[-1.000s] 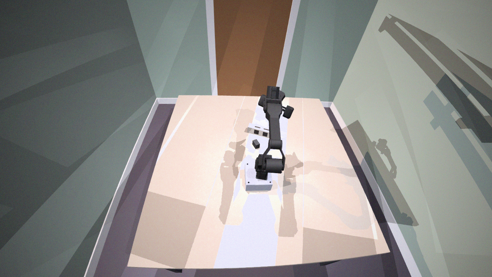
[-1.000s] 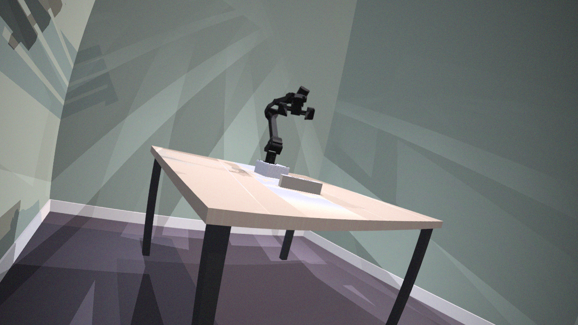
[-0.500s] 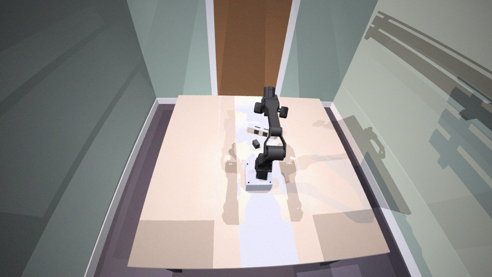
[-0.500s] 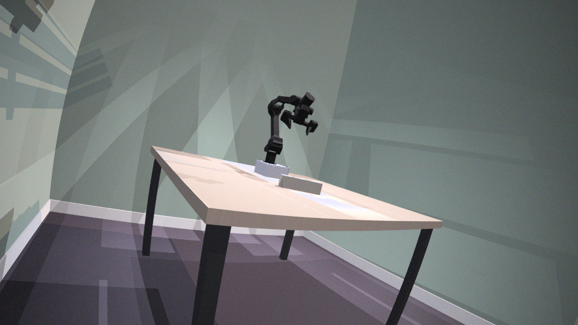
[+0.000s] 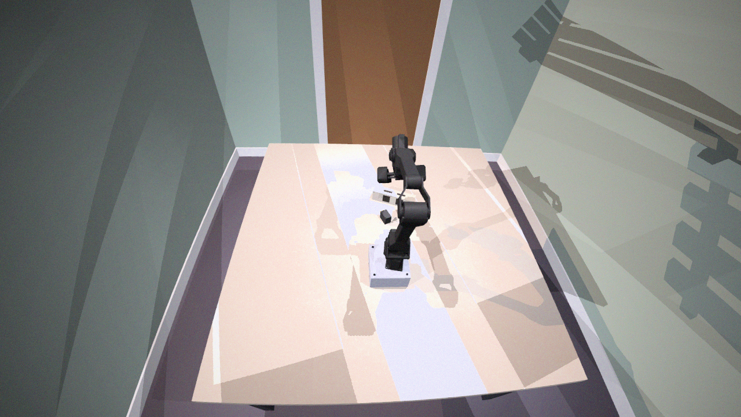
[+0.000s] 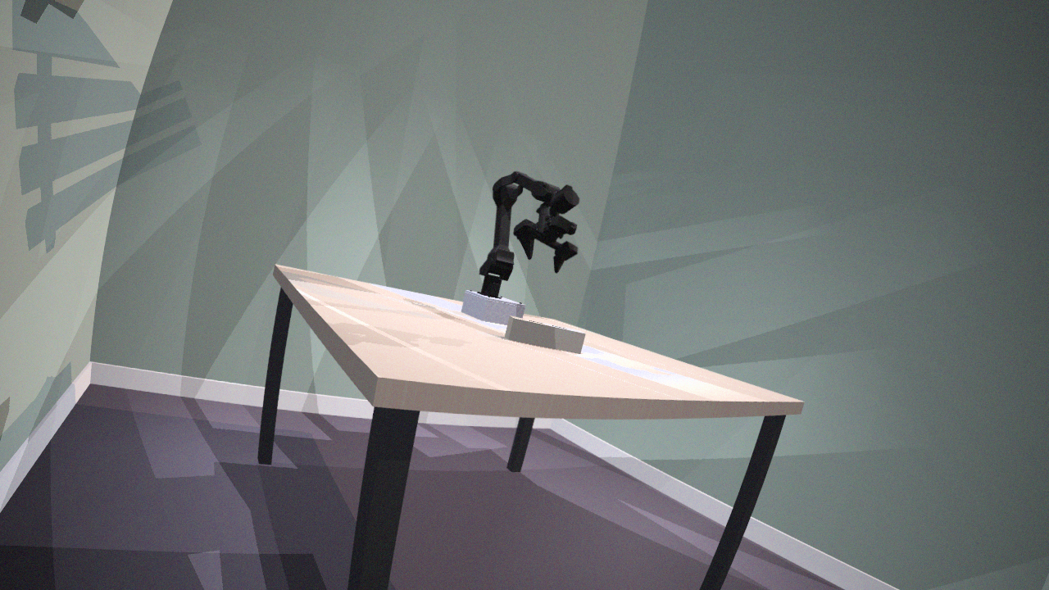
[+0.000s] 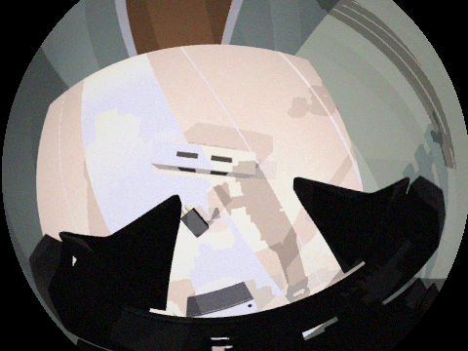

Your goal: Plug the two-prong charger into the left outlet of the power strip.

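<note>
The two-prong charger lies 4 cm behind my gripper tip, 5 cm to the left of it and 18 cm below it.
</note>
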